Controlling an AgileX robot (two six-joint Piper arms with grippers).
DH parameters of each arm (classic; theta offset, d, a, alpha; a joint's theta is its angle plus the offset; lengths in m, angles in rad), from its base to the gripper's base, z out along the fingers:
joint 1: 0 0.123 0 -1.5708
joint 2: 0.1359 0 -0.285 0
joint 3: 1.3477 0 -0.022 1.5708
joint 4: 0 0.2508 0 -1.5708
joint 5: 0 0 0.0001 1.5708
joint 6: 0 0.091 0 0
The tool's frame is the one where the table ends.
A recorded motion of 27 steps. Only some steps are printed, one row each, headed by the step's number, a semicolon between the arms.
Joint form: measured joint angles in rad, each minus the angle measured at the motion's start. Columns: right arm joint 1, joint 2, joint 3, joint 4, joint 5, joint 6; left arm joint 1, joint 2, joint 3, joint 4, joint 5, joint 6.
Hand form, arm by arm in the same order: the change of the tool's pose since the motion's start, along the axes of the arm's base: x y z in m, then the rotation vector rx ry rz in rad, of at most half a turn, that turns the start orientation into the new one. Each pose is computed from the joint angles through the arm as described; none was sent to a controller.
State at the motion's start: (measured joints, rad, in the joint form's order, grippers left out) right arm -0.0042 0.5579 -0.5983 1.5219 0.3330 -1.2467; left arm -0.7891 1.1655 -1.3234 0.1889 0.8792 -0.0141
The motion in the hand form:
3: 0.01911 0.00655 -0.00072 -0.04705 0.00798 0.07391; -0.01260 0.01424 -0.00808 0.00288 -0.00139 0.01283
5: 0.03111 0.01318 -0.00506 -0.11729 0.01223 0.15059; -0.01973 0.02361 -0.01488 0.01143 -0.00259 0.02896
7: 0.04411 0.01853 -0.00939 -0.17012 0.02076 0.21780; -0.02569 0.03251 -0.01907 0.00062 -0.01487 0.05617
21: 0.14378 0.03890 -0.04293 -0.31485 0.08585 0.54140; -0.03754 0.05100 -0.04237 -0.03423 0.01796 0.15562
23: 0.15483 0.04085 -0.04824 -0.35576 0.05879 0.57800; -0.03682 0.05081 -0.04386 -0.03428 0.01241 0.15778
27: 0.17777 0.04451 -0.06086 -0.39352 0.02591 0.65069; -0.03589 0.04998 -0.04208 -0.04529 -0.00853 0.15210
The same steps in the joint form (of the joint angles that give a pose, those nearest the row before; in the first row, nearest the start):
3: 0.0001 0.0944 -0.0203 0.1269 0.0791 -0.1793; 0.0000 -0.0714 0.0795 0.0168 -0.0046 -0.0168
5: 0.0001 0.1589 -0.0295 0.1507 0.1622 -0.2815; 0.0000 -0.1158 0.1324 0.0392 -0.0047 -0.0356
7: 0.0000 0.2279 -0.0440 0.1619 0.2323 -0.3581; 0.0000 -0.1583 0.1775 0.0721 -0.0169 -0.0749
21: 0.0000 0.7200 -0.2393 0.1615 0.5392 -0.6386; 0.0000 -0.2486 0.3128 0.1463 -0.0319 -0.2293
23: 0.0000 0.7753 -0.2662 0.1615 0.5743 -0.7091; 0.0000 -0.2486 0.3204 0.1554 -0.0419 -0.2361
27: 0.0000 0.8907 -0.3248 0.1615 0.6453 -0.8045; -0.0001 -0.2486 0.3204 0.1644 -0.0649 -0.2379

